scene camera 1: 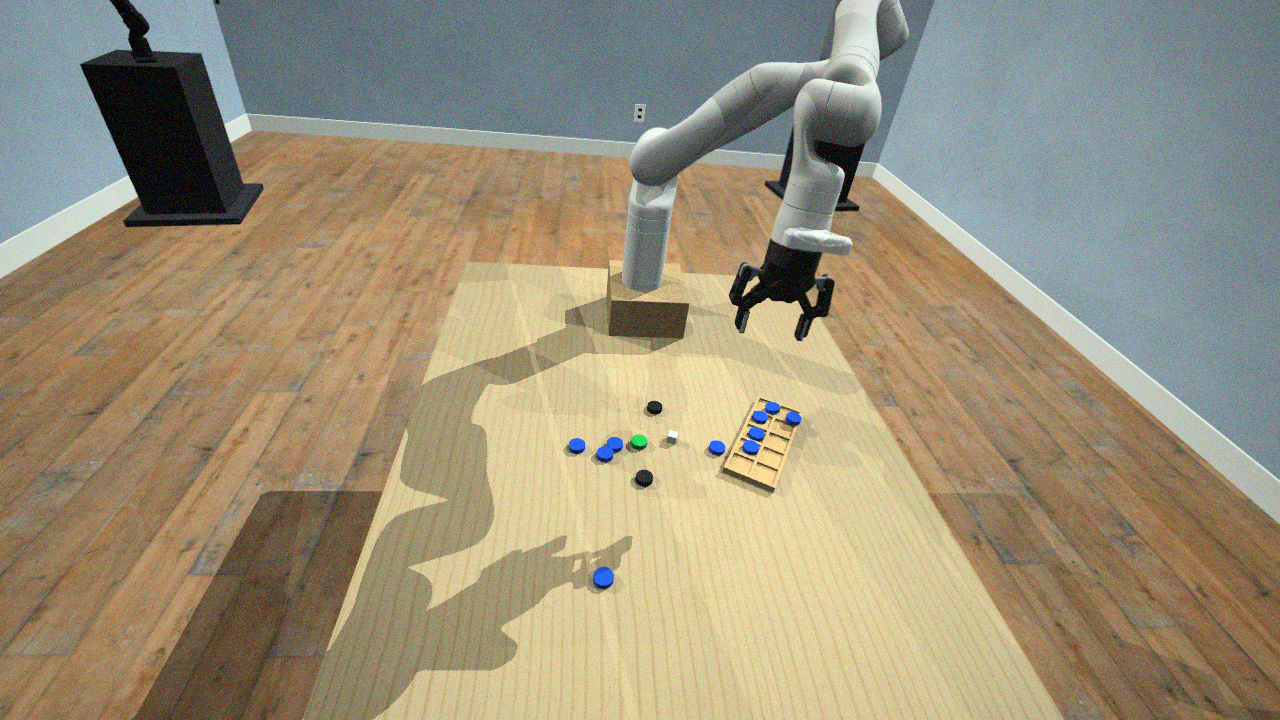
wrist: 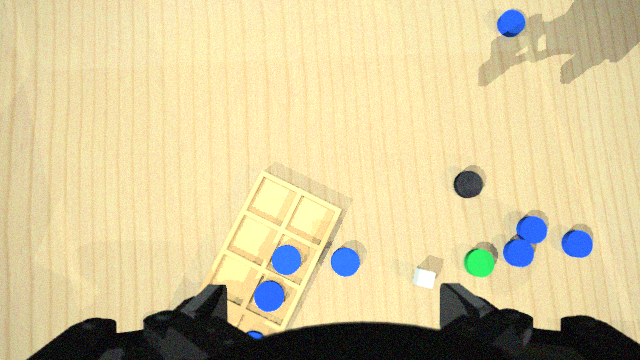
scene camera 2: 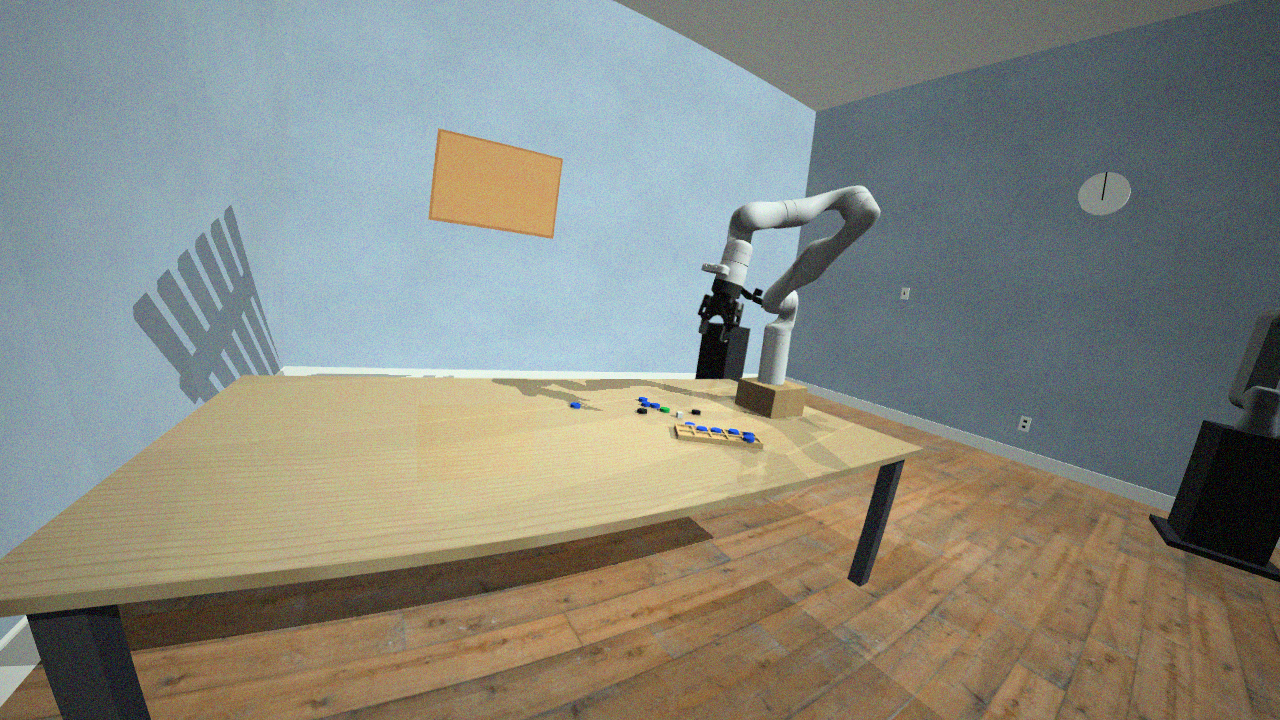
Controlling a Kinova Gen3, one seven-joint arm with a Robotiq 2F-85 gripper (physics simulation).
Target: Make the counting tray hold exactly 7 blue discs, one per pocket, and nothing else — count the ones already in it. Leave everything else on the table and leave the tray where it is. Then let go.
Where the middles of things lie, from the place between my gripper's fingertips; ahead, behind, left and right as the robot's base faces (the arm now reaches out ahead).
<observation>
My hand is 1 cm past the wooden counting tray (scene camera 1: 762,470), 6 cm to the right of it and 25 cm above it.
</observation>
